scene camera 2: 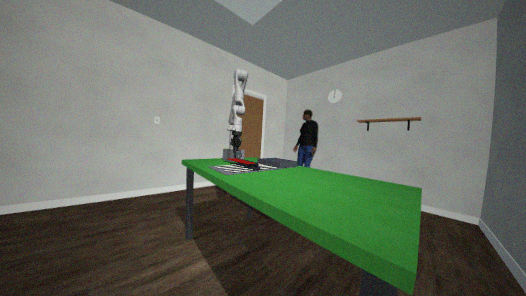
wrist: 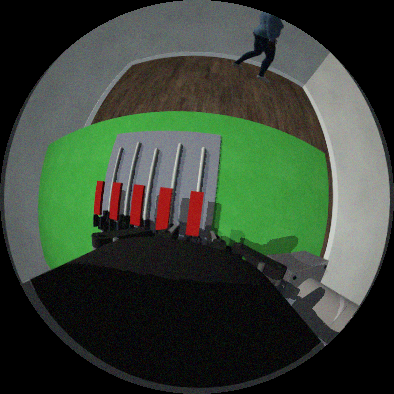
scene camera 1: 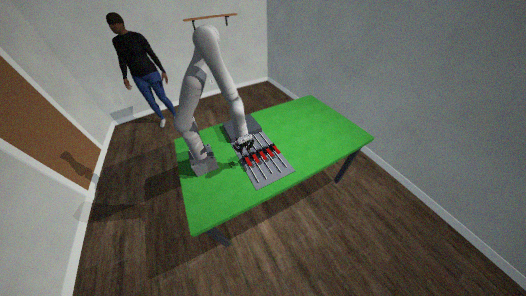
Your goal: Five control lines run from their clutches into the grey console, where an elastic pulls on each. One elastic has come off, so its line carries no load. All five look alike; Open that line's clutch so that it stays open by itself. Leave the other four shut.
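Seen in the pictures: gripper, fingertip midpoint: (scene camera 2: 235, 151) (wrist: 192, 235) (scene camera 1: 245, 153); arm's base at its link origin: (wrist: 301, 293) (scene camera 1: 200, 154).
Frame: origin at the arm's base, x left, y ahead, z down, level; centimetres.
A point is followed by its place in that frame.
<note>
Five red clutch levers lie side by side across the grey board (scene camera 1: 260, 185) {x -29.5, y 31.6, z 10.8 cm} (wrist: 212, 145) {x -28.1, y 29.3, z 10.8 cm}, all low and at a similar angle. The rightmost lever in the wrist view (wrist: 194, 214) {x -12.5, y 29.0, z 5.2 cm} is nearest the robot base. Pale rods, such as the rightmost rod (wrist: 202, 167) {x -22.1, y 30.1, z 10.3 cm}, run along the board. The grey console (scene camera 1: 254, 125) {x 23.6, y 44.7, z 6.4 cm} (scene camera 2: 281, 162) {x 23.2, y 46.1, z 6.8 cm} stands at the board's far end. My gripper (scene camera 1: 244, 150) {x -10.3, y 28.5, z -0.4 cm} (scene camera 2: 236, 155) {x -10.3, y 28.5, z -0.4 cm} (wrist: 192, 235) {x -10.3, y 28.5, z -0.4 cm} is partly open and low over the board, with its fingertips on either side of the rightmost lever's lower end. The clutch bodies are largely hidden. No slack line can be made out.
The neighbouring red lever (wrist: 164, 209) {x -11.8, y 34.3, z 5.2 cm} stands close to the left finger in the wrist view. The robot base (scene camera 1: 203, 164) {x -7.5, y 0.6, z 1.6 cm} (wrist: 305, 265) {x -7.3, y 3.0, z 1.3 cm} stands on the green table (scene camera 1: 320, 127) {x 5.1, y 99.9, z 11.1 cm} (scene camera 2: 350, 200) {x 1.9, y 113.1, z 11.1 cm} beside the board. A person (scene camera 1: 137, 60) (scene camera 2: 307, 135) stands behind the table.
</note>
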